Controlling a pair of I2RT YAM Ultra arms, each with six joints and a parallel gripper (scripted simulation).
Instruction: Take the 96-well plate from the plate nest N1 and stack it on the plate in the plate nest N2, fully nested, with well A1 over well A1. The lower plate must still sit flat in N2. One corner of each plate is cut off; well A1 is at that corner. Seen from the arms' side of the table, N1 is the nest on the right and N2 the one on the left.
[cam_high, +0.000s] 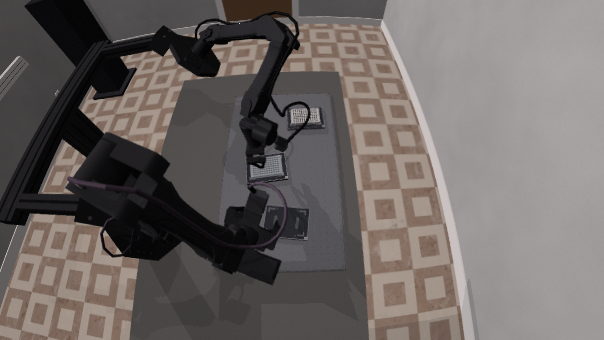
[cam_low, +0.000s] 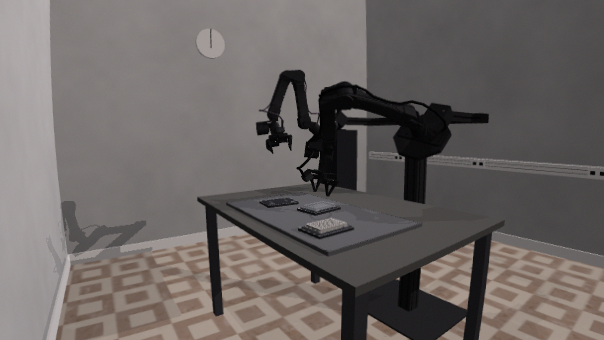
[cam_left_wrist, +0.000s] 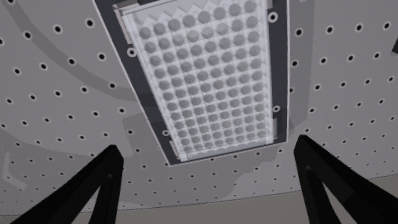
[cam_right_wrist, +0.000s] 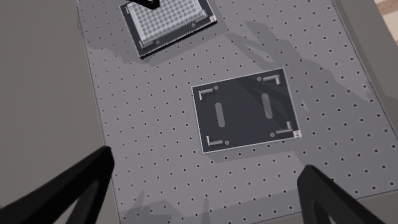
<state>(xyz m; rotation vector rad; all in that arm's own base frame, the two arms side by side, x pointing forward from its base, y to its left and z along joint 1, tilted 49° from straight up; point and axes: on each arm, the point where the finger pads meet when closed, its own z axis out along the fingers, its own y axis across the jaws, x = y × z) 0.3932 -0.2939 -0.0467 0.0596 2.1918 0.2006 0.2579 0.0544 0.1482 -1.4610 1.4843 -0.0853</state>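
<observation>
My left gripper is now 7 cm above the clear 96-well plate, 1 cm to the left of it and 1 cm short of it. The rest, counted from my left hand: black plate nest (8 cm below, 1 cm to the right, 1 cm ahead).
</observation>
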